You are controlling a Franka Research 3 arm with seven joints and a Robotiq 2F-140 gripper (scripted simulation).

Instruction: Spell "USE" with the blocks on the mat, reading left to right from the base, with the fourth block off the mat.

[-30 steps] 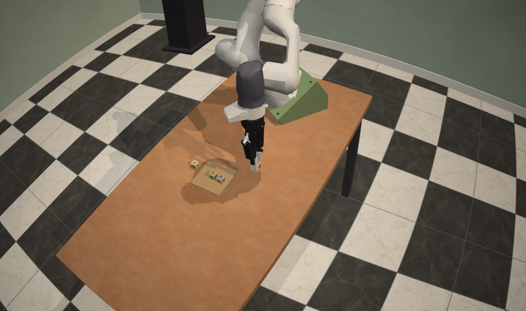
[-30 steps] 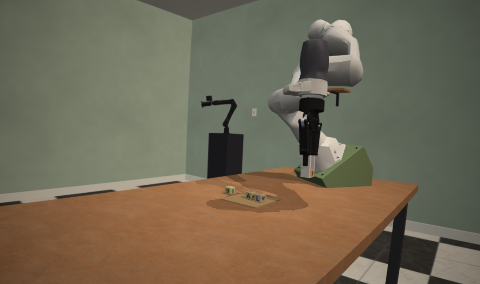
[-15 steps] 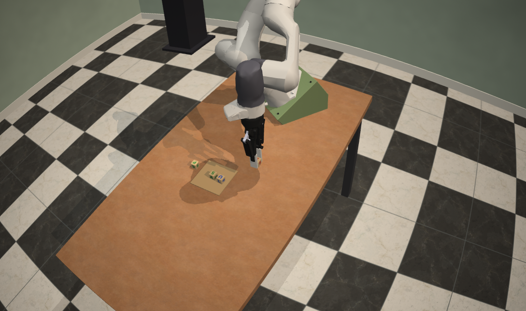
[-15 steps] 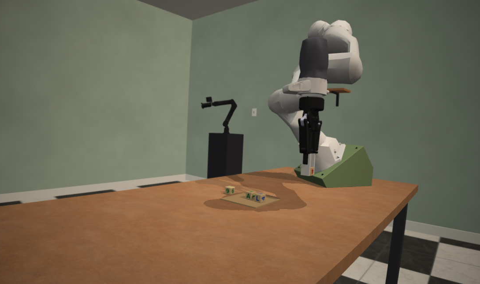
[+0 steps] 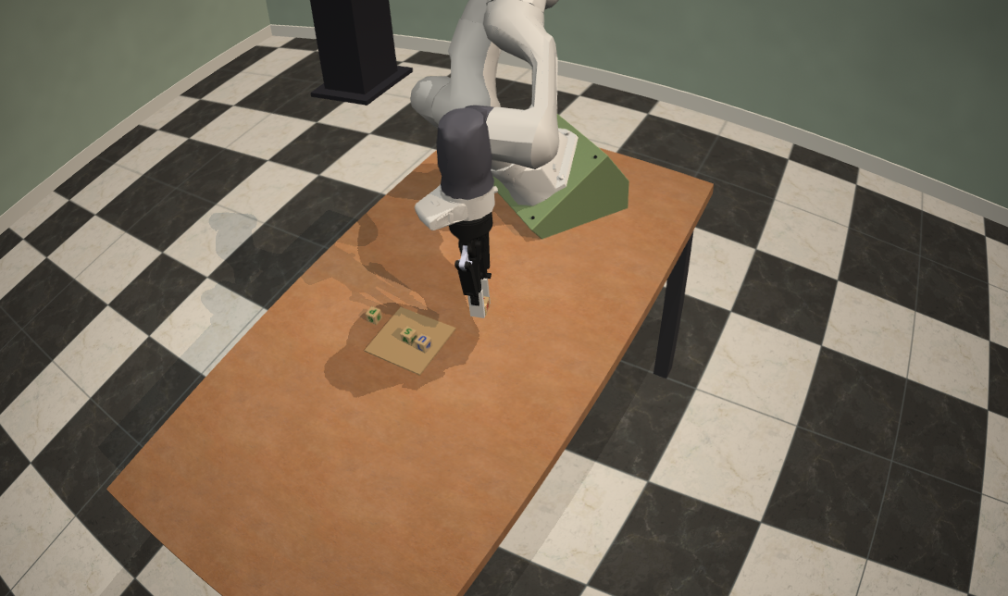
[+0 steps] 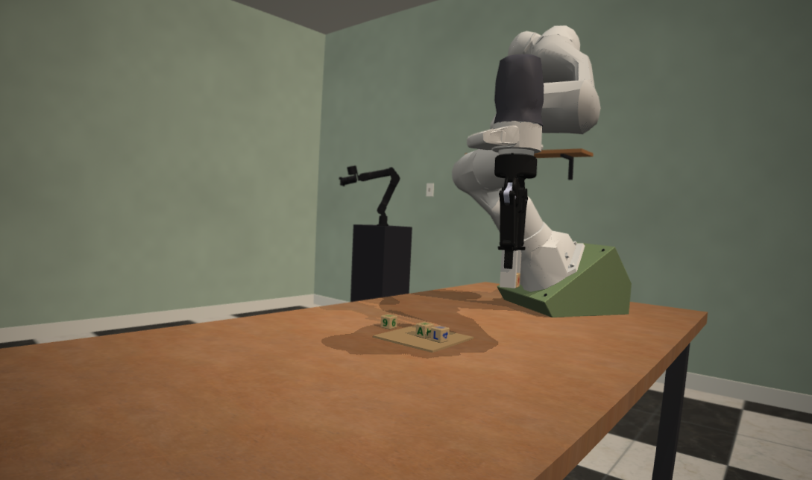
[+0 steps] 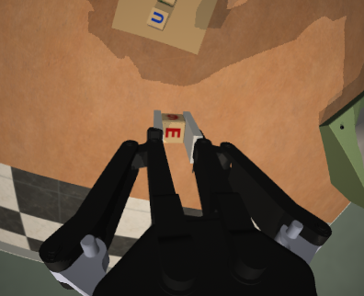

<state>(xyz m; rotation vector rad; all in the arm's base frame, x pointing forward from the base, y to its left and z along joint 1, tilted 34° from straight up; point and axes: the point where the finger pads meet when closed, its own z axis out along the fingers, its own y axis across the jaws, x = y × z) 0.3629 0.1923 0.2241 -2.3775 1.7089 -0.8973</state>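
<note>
My hand is 5 cm short of the S block, 15 cm to the left of it and 13 cm above it. The rest, counted from my hand: U block 5 cm ahead, 11 cm to the right, 13 cm below; E block 2 cm below; mat 4 cm ahead, 15 cm to the right, 15 cm below.
</note>
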